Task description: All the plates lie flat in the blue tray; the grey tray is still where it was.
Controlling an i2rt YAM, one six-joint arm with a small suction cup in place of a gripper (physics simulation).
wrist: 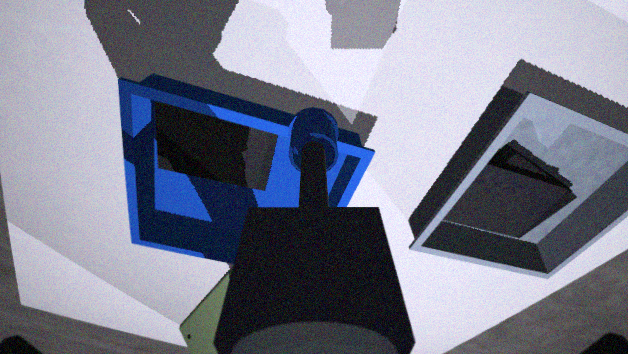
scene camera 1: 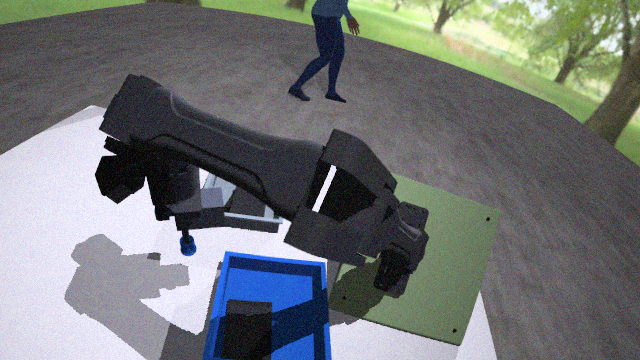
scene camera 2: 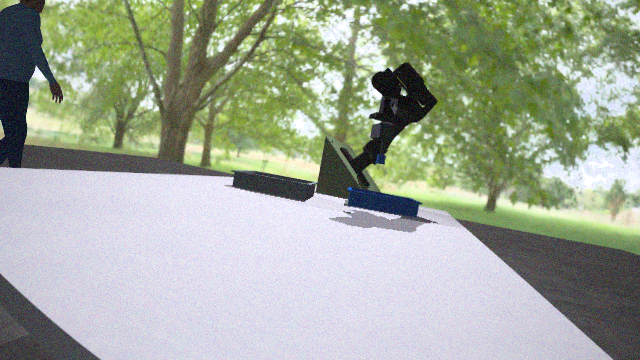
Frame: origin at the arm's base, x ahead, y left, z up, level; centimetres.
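Seen in the pictures: hand, its tool point: (wrist: 313, 131) (scene camera 1: 188, 249) (scene camera 2: 380, 163); arm's base, origin of its link: (scene camera 2: 354, 167).
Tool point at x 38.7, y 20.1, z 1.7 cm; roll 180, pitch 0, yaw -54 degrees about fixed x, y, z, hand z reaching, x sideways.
Offsets run from my tool point to a thing's top centre. "*": to the spot under its first point. Level surfaces: height alone.
My suction cup (scene camera 1: 188, 246) (scene camera 2: 380, 159) (wrist: 313, 140) hangs in the air with nothing on it; in the wrist view it overlaps the blue tray's edge. The blue tray {dx -16.8, dy -1.1, dz -9.7 cm} (scene camera 1: 276, 258) (scene camera 2: 382, 202) (wrist: 175, 197) holds a dark plate {dx -14.0, dy +3.9, dz -13.4 cm} (scene camera 1: 247, 330) (wrist: 210, 150) lying flat toward one end. The grey tray {dx +3.7, dy -31.8, dz -9.7 cm} (scene camera 1: 252, 218) (scene camera 2: 274, 186) (wrist: 482, 260) stands apart from it. Inside, a dark plate {dx +0.8, dy -28.2, dz -11.3 cm} (scene camera 1: 247, 202) (wrist: 505, 200) lies over another dark piece {* dx +6.6, dy -27.0, dz -12.5 cm} (wrist: 530, 162), whose edges stick out at an angle. The arm hides part of the grey tray in scene camera 1.
A green sloped mount (scene camera 1: 450, 280) (scene camera 2: 332, 170) (wrist: 207, 310) carries the arm, close to both trays. The arm's forearm (scene camera 1: 240, 145) stretches over the white table {dz -14.7 cm} (scene camera 1: 40, 200) (scene camera 2: 250, 280). A person (scene camera 1: 327, 55) (scene camera 2: 17, 60) is beyond the table.
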